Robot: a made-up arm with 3 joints. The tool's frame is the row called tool. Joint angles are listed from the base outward.
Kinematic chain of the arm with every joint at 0, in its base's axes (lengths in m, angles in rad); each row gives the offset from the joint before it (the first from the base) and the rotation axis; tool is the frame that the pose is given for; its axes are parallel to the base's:
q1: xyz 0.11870 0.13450 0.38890 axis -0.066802 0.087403 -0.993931
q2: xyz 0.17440 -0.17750 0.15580 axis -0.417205 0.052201 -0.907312
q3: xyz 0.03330 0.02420 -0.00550 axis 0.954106 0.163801 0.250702
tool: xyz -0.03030 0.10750 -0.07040
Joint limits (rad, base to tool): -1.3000..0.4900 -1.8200..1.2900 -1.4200..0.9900
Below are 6 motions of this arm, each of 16 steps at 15 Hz.
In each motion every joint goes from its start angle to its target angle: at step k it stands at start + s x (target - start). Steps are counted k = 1, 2, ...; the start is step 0. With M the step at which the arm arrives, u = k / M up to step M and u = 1 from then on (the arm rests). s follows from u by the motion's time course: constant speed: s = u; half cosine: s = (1 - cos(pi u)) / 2; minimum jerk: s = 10 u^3 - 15 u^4 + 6 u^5.
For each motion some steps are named. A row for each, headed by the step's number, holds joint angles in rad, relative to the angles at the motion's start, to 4 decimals.
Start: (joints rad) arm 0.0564 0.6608 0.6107
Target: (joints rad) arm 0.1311 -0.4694 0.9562
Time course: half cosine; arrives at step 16
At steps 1, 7, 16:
1: 0.0007 -0.0109 0.0033
7: 0.0301 -0.4549 0.1390
16: 0.0747 -1.1302 0.3455

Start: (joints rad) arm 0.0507 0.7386 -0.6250
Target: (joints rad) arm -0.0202 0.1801 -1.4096
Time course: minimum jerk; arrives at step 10
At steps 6, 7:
6: -0.0484 -0.3812 -0.5355
7: -0.0593 -0.4674 -0.6566

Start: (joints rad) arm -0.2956 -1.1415 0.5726
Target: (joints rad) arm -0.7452 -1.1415 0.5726
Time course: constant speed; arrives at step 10
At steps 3, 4, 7, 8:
3: -0.1349 0.0000 0.0000
4: -0.1798 0.0000 0.0000
7: -0.3147 0.0000 0.0000
8: -0.3597 0.0000 0.0000

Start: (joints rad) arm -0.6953 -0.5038 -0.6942
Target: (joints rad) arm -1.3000 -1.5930 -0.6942
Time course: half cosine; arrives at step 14
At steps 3, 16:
3: -0.0660 -0.1188 0.0000
16: -0.6047 -1.0892 0.0000

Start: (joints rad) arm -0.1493 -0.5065 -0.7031
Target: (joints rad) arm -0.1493 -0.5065 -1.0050
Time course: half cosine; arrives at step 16
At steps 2, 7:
2: 0.0000 0.0000 -0.0115
7: 0.0000 0.0000 -0.1215

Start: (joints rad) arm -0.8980 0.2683 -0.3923
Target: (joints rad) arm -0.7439 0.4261 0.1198
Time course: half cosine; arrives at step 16
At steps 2, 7, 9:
2: 0.0059 0.0060 0.0195
7: 0.0620 0.0635 0.2061
9: 0.0921 0.0943 0.3060

